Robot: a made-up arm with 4 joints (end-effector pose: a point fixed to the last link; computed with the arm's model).
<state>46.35 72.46 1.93 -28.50</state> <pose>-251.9 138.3 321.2 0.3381 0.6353 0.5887 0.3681</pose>
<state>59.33 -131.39 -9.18 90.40</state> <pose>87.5 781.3 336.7 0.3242 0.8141 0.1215 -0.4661</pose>
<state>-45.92 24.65 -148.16 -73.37</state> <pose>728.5 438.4 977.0 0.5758 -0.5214 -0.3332 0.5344</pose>
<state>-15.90 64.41 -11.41 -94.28</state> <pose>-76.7 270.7 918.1 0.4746 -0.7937 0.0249 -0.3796</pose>
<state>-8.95 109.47 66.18 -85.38</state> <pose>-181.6 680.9 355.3 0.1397 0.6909 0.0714 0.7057</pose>
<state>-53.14 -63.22 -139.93 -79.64</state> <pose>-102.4 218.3 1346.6 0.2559 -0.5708 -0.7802 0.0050</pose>
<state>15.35 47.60 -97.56 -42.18</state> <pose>294.5 251.2 998.7 0.3944 -0.8715 -0.2789 0.0843</pose>
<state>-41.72 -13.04 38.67 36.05</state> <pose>656.6 624.0 460.9 0.4344 -0.2167 0.0677 0.8716</pose>
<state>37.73 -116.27 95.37 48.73</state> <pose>-7.2 905.0 445.6 0.1622 0.3798 0.3630 -0.8353</pose>
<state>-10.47 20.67 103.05 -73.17</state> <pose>347.8 627.9 63.0 0.0470 0.1329 -0.2035 -0.9689</pose>
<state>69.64 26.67 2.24 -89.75</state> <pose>-182.5 189.4 599.5 0.0694 0.7704 0.5491 0.3166</pose>
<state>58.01 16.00 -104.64 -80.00</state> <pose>505.0 609.8 701.6 0.0518 0.9531 0.0670 -0.2905</pose>
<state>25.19 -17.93 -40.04 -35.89</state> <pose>64.4 -52.1 674.3 0.2282 -0.3485 -0.8772 -0.2387</pose>
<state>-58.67 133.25 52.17 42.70</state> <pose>-483.5 336.5 467.3 0.2951 0.5868 0.6619 0.3611</pose>
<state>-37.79 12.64 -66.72 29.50</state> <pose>227.3 33.9 352.7 0.2935 -0.0277 -0.7147 -0.6342</pose>
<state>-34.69 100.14 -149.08 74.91</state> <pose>-167.4 -83.1 426.7 0.8043 -0.3476 -0.2002 -0.4384</pose>
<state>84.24 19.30 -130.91 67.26</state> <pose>378.3 36.2 1038.2 0.2769 -0.4861 -0.7597 0.3315</pose>
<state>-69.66 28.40 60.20 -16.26</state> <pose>217.3 890.6 503.0 0.1188 0.1735 -0.0895 0.9735</pose>
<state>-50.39 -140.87 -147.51 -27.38</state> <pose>-255.4 -122.9 766.3 0.3673 0.0178 0.8901 0.2692</pose>
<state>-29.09 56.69 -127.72 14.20</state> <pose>292.2 -131.0 695.1 0.7881 -0.4150 -0.4441 -0.0971</pose>
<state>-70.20 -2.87 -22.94 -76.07</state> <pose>-55.1 73.0 562.5 0.7427 -0.1595 -0.2733 -0.5902</pose>
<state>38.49 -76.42 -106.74 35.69</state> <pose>494.6 426.5 840.1 0.2357 0.3548 -0.8509 0.3074</pose>
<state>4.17 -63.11 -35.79 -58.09</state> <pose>223.1 -23.1 649.2 0.3479 -0.0550 -0.8929 -0.2806</pose>
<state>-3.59 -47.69 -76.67 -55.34</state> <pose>72.8 96.6 951.6 0.3001 -0.3424 -0.8849 -0.0981</pose>
